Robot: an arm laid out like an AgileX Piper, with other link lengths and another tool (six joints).
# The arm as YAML. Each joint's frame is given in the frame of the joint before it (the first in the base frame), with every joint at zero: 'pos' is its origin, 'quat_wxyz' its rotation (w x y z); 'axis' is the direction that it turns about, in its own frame. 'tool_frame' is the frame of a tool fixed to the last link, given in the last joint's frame.
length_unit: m
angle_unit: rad
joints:
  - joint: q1
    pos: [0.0, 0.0, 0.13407]
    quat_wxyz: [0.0, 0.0, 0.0, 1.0]
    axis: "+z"
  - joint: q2
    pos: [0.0, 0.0, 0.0]
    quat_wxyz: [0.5, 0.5, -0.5, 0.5]
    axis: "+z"
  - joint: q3
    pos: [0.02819, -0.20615, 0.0]
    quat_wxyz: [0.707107, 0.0, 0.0, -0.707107]
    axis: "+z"
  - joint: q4
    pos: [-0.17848, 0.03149, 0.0]
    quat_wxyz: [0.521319, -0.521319, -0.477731, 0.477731]
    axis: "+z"
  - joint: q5
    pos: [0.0, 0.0, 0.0]
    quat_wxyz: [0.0, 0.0, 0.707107, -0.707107]
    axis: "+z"
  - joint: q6
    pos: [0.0, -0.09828, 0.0]
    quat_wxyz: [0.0, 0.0, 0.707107, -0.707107]
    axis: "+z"
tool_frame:
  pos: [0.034, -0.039, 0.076]
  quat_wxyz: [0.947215, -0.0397, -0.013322, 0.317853]
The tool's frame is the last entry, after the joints.
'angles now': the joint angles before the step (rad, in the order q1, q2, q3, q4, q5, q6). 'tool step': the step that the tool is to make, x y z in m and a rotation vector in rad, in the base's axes. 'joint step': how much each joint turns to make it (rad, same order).
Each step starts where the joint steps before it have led.
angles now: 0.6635, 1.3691, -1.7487, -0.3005, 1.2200, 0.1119
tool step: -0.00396, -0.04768, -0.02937, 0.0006, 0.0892, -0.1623
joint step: -0.1373, -0.1394, 0.2268, 0.0189, -0.0008, 0.0487
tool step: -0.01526, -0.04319, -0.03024, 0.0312, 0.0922, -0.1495
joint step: -0.1737, -0.1458, 0.2161, 0.0715, -0.0001, 0.0001
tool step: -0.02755, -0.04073, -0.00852, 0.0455, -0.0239, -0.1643
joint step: -0.1770, -0.2118, 0.1769, 0.0397, 0.0000, 0.0001
